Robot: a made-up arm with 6 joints. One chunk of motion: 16 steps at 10 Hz.
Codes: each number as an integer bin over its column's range. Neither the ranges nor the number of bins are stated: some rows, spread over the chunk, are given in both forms.
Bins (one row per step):
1: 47 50 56 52 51 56
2: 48 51 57 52 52 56
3: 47 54 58 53 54 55
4: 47 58 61 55 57 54
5: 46 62 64 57 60 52
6: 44 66 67 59 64 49
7: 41 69 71 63 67 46
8: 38 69 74 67 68 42
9: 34 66 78 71 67 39
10: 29 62 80 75 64 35
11: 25 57 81 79 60 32
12: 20 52 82 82 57 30
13: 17 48 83 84 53 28
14: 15 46 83 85 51 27
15: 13 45 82 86 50 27
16: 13 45 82 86 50 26
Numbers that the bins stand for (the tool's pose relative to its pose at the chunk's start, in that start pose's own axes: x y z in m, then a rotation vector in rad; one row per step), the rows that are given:
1: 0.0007 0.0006 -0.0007 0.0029 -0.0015 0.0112
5: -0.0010 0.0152 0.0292 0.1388 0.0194 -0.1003
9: -0.0216 0.0200 0.0815 0.5192 0.0357 -0.4627
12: -0.0457 0.0030 0.0965 0.8181 0.0124 -0.7136
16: -0.0577 -0.0055 0.0965 0.9268 -0.0038 -0.8252
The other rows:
2: 0.0024 0.0018 0.0030 0.0029 0.0008 0.0112
3: 0.0007 0.0055 0.0068 0.0301 0.0055 -0.0167
4: 0.0007 0.0103 0.0180 0.0844 0.0124 -0.0445
6: -0.0044 0.0200 0.0404 0.1931 0.0287 -0.1839
7: -0.0096 0.0236 0.0554 0.3018 0.0357 -0.2676
8: -0.0147 0.0236 0.0666 0.4105 0.0380 -0.3791
10: -0.0302 0.0152 0.0890 0.6279 0.0287 -0.5742
11: -0.0371 0.0091 0.0927 0.7366 0.0194 -0.6579
13: -0.0508 -0.0018 0.1002 0.8724 0.0031 -0.7694
14: -0.0542 -0.0042 0.1002 0.8996 -0.0015 -0.7973
15: -0.0577 -0.0055 0.0965 0.9268 -0.0038 -0.7973

